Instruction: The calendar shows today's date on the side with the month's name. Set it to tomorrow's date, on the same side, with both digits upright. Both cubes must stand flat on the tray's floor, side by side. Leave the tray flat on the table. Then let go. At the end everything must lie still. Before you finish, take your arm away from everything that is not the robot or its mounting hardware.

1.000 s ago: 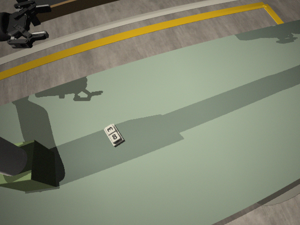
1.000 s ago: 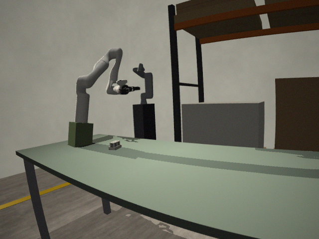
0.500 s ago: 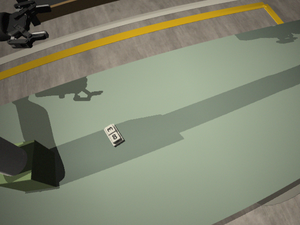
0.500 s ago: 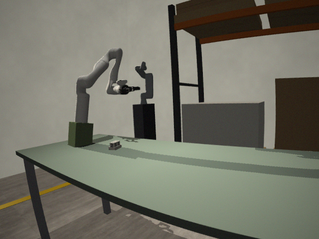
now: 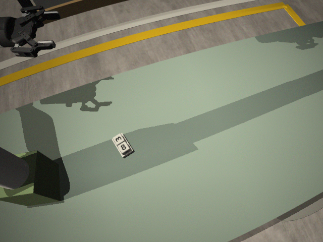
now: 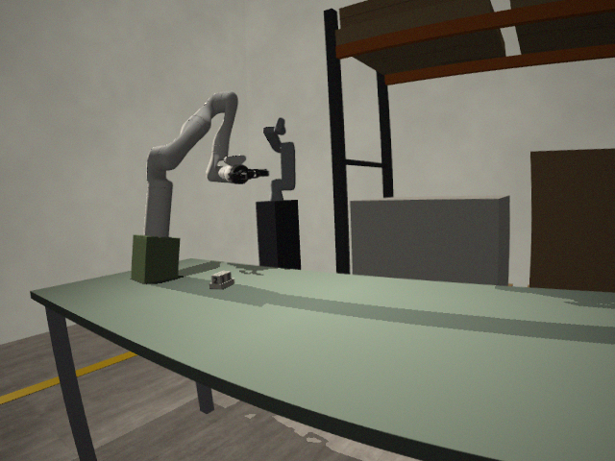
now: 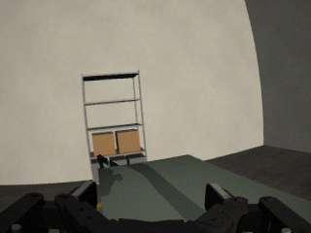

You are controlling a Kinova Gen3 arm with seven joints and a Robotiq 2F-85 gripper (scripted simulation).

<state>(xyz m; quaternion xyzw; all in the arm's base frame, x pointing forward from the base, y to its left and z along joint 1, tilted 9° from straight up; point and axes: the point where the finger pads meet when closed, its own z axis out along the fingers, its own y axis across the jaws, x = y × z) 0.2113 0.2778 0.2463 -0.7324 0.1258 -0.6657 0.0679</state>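
My hand is 320 mm above the white cube, 250 mm to the left of it and 110 mm short of it. The rest, counted from my hand: white tray 340 mm below, 230 mm to the right, 100 mm ahead.
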